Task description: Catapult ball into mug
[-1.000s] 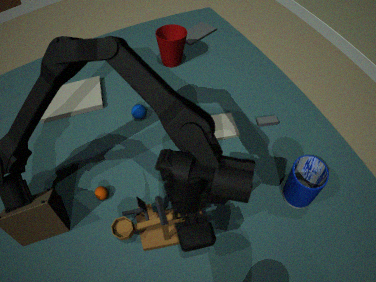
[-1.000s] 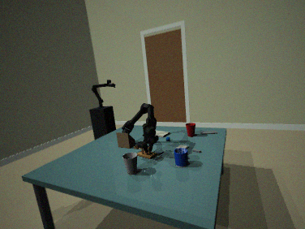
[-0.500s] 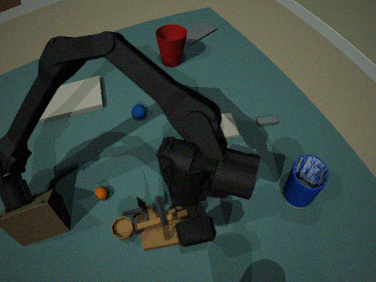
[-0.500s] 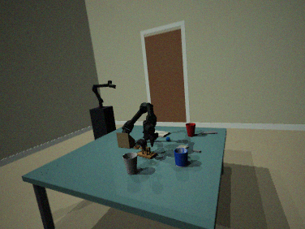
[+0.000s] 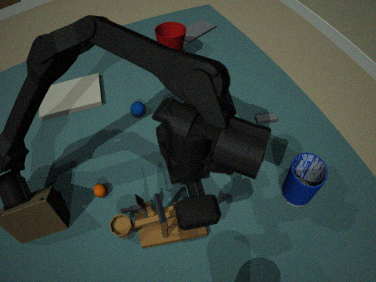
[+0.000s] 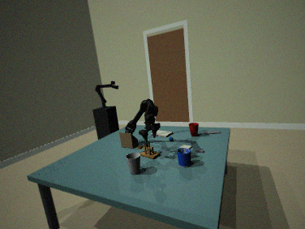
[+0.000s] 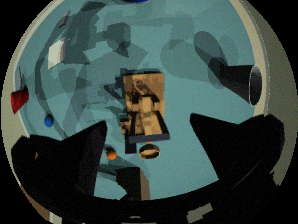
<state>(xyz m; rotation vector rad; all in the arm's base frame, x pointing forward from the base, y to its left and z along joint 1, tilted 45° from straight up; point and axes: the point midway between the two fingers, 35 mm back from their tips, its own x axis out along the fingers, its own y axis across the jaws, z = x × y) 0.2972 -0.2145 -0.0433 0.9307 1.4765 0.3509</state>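
The orange ball lies 120 mm behind my gripper tip, 160 mm to the left of it and 120 mm below it. Also, from my gripper tip: catapult 60 mm behind, 40 mm to the left, 80 mm below; then blue mug 270 mm ahead, 90 mm to the right, 110 mm below; then white tile 230 mm ahead, 180 mm to the left, 130 mm below.
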